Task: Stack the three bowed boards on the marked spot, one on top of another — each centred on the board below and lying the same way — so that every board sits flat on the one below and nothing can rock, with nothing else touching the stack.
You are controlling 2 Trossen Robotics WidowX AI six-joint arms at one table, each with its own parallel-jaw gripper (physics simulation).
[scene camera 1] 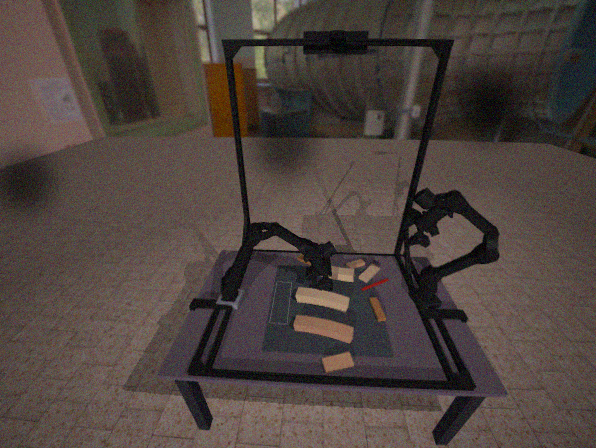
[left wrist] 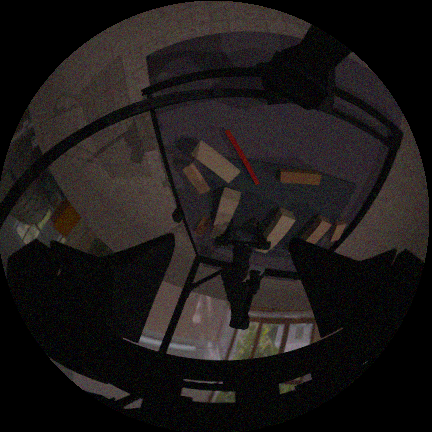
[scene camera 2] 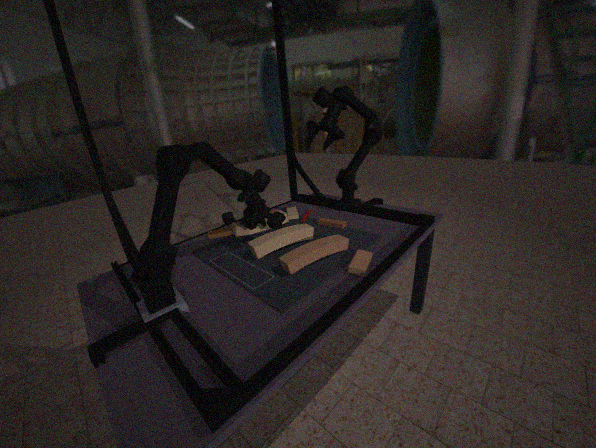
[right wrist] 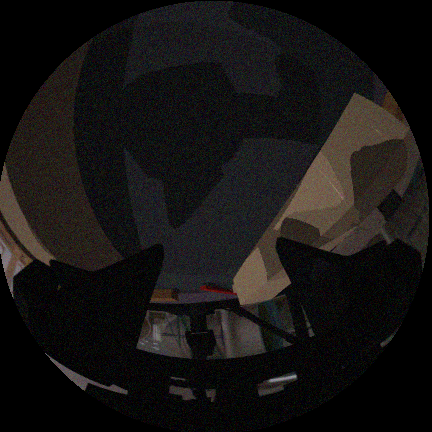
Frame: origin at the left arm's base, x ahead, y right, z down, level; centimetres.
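Where they show: left gripper, fingertip midpoint: (scene camera 1: pixel 403 238) (left wrist: pixel 234 242) (scene camera 2: pixel 316 147); right gripper, fingertip midpoint: (scene camera 1: pixel 331 282) (left wrist: pixel 244 218) (scene camera 2: pixel 272 229) (right wrist: pixel 220 247); left arm's base, origin of the base link: (scene camera 1: pixel 425 295) (left wrist: pixel 286 80) (scene camera 2: pixel 348 200) (right wrist: pixel 197 314); right arm's base, origin of the base link: (scene camera 1: pixel 230 296) (left wrist: pixel 254 271) (scene camera 2: pixel 160 302).
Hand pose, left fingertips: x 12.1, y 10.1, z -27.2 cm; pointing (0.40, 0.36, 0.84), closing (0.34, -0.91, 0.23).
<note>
Things, the pixels of their centre, and the offset from my left fingertips. Level surfaces: height alone.
- dark mat, its level: dz +30.3 cm
- third board, body centre: (right wrist: pixel 307 246) (left wrist: pixel 223 217) (scene camera 2: pixel 261 222) (scene camera 1: pixel 331 270) dx +25.3, dy +15.3, dz +27.1 cm
- red stick, body centre: (right wrist: pixel 225 291) (left wrist: pixel 243 157) (scene camera 2: pixel 306 215) (scene camera 1: pixel 375 284) dx +5.8, dy +4.2, dz +30.0 cm
Two long bowed boards lie side by side on the dark mat (scene camera 1: pixel 376 342): a paler one (scene camera 1: pixel 322 299) (scene camera 2: pixel 279 240) (left wrist: pixel 280 227) and a tanner one (scene camera 1: pixel 323 328) (scene camera 2: pixel 313 253) (left wrist: pixel 318 227) in front of it. A third board (scene camera 1: pixel 342 273) (left wrist: pixel 227 207) (right wrist: pixel 322 193) lies behind them, partly hidden by my right gripper (scene camera 1: pixel 320 277) (scene camera 2: pixel 254 222) (right wrist: pixel 220 247), which is open low beside it with nothing between the fingers. The marked spot, a thin outlined rectangle (scene camera 1: pixel 272 302) (scene camera 2: pixel 252 264), lies left of the boards with nothing on it. My left gripper (scene camera 1: pixel 425 231) (scene camera 2: pixel 323 133) (left wrist: pixel 234 242) is open and raised high at the right side.
Small wooden blocks lie about: one at the mat's front (scene camera 1: pixel 338 361) (scene camera 2: pixel 360 262), one at the right (scene camera 1: pixel 378 308) (scene camera 2: pixel 332 223) (left wrist: pixel 300 177), two at the back (scene camera 1: pixel 369 273) (scene camera 1: pixel 356 263). A red stick (scene camera 1: pixel 374 284) (scene camera 2: pixel 305 216) (left wrist: pixel 241 157) lies at the back right. A black frame (scene camera 1: pixel 238 147) surrounds the table.
</note>
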